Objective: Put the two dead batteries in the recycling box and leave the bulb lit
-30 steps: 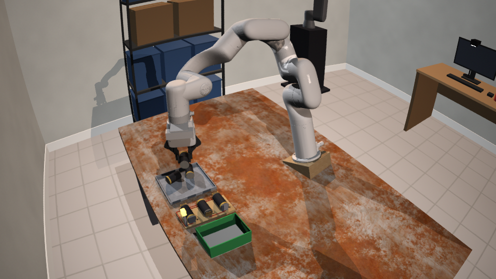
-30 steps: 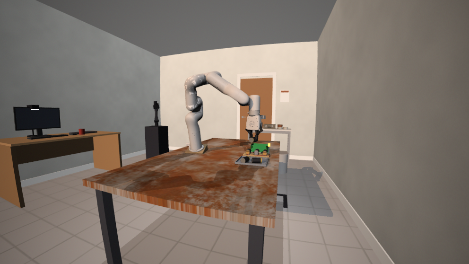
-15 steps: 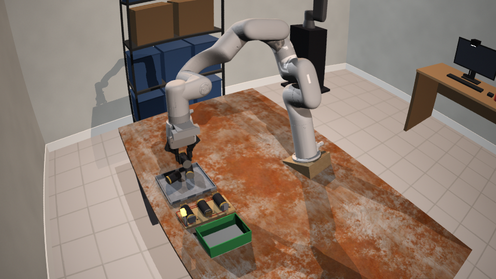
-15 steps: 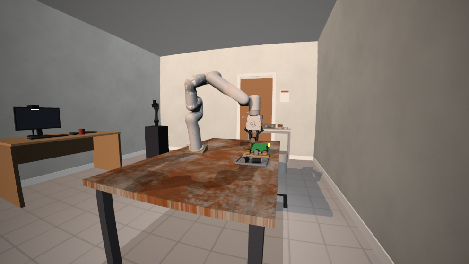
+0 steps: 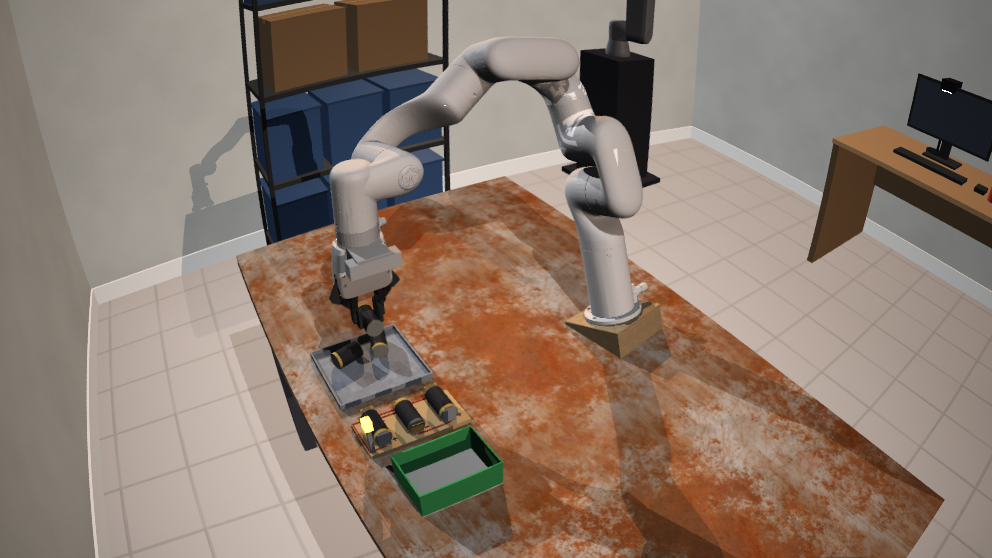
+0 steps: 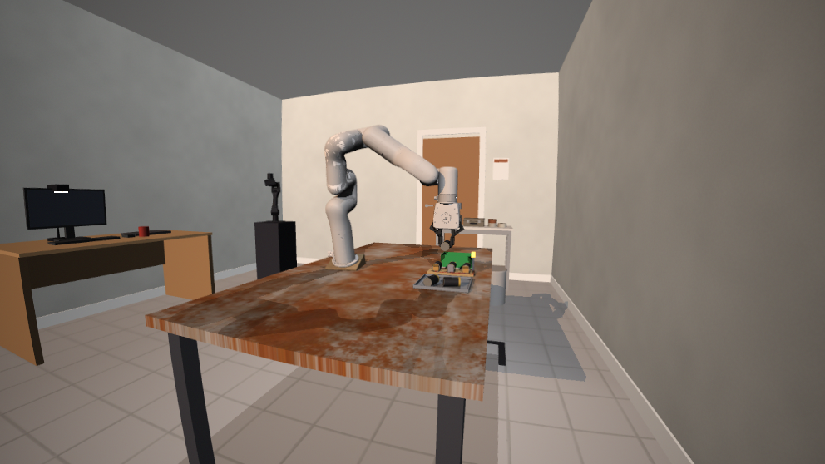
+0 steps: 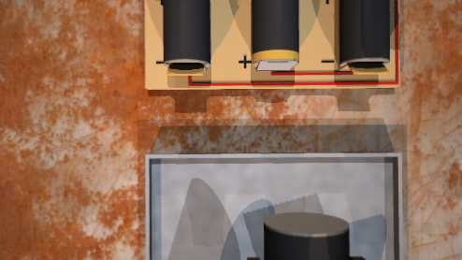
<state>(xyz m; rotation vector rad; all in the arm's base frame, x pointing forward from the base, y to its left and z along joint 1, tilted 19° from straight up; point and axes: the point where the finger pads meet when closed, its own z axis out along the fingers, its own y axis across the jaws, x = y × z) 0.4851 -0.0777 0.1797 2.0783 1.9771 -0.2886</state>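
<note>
Right now my hand is 150 mm above the grey tray and 40 mm to the left of it. Also, from my hand: green recycling box 300 mm to the left, 140 mm below, 30 mm ahead.
</note>
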